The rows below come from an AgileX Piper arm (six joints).
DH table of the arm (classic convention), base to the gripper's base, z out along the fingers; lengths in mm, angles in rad. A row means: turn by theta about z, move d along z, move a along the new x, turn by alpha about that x. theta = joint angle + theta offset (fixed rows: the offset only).
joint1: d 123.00; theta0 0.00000; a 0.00; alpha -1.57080
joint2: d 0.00; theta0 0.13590; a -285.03; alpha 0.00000
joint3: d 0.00; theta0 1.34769; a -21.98; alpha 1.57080
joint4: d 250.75; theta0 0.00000; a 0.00; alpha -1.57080
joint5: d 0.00; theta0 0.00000; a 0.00; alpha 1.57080
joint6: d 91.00; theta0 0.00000; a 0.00; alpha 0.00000
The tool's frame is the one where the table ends.
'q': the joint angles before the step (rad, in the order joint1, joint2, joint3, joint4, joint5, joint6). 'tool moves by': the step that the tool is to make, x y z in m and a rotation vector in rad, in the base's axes. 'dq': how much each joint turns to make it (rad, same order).
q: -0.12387, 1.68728, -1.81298, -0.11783, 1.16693, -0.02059
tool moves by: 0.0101, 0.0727, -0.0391, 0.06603, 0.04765, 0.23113
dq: 0.17861, 0.00607, 0.13979, 0.08855, -0.09889, -0.04001
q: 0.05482, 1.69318, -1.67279, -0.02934, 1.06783, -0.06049
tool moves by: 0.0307, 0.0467, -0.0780, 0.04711, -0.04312, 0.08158
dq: 0.10612, 0.11402, 0.16625, 0.02275, -0.32772, 0.03463
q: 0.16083, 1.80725, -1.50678, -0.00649, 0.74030, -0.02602
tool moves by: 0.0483, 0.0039, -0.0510, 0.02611, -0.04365, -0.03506
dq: -0.00841, 0.19746, -0.08405, -0.00281, -0.16044, 0.03570
